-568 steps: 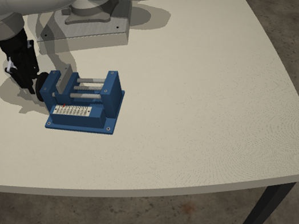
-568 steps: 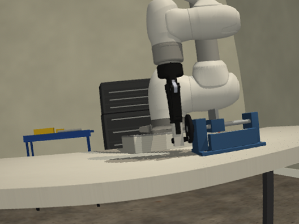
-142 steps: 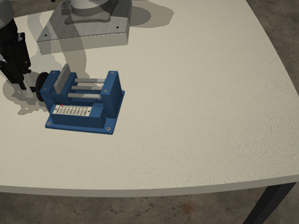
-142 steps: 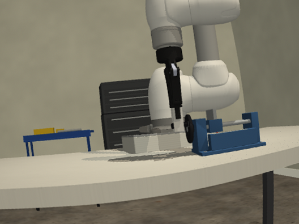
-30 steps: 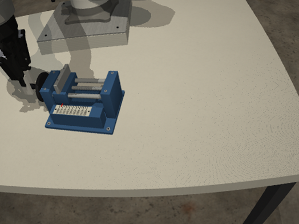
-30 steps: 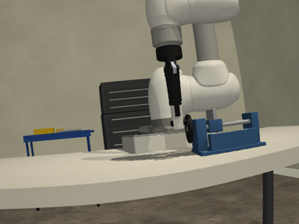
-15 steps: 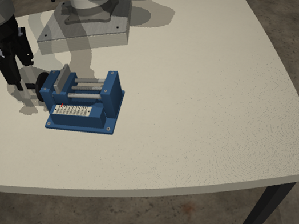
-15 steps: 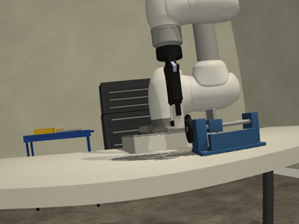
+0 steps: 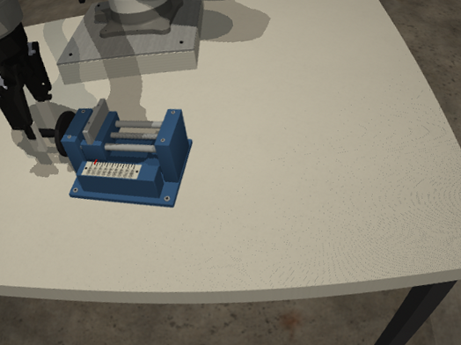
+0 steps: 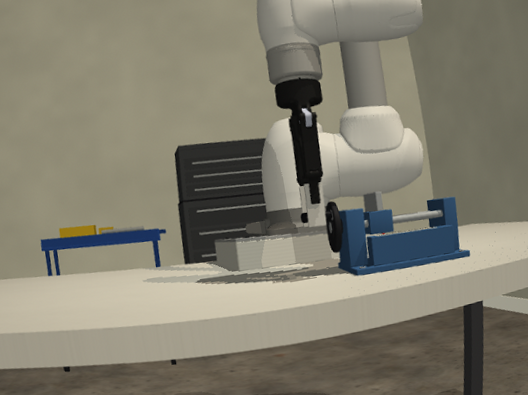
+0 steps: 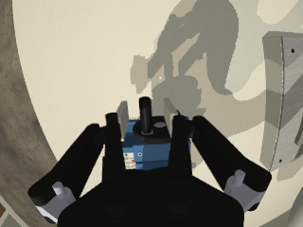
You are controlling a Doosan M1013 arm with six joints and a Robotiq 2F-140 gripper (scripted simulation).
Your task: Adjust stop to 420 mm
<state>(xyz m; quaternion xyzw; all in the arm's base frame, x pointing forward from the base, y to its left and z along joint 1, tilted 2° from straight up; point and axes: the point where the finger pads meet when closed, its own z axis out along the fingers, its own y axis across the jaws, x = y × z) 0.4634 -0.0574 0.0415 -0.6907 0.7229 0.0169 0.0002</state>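
The black handwheel lies 2 cm to the left of my hand and 2 cm below it. From my hand the other things lie so: stop block 11 cm to the left, 2 cm below.
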